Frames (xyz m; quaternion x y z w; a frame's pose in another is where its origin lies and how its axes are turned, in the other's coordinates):
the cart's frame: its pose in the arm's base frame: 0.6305 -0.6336 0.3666 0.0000 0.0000 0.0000 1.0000
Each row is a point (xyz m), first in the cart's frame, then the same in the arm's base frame.
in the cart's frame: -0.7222 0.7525 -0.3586
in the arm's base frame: -0.0917 0.1189 0.0080
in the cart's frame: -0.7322 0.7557 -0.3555
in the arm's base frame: -0.1017 0.1221 0.0111
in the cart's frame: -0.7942 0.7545 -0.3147
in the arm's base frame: -0.1637 0.1209 0.0519
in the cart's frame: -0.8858 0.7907 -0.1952
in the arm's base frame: -0.2553 0.1571 0.1714
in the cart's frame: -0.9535 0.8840 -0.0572
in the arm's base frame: -0.3230 0.2504 0.3094
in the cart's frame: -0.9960 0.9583 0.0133
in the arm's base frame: -0.3655 0.3247 0.3799
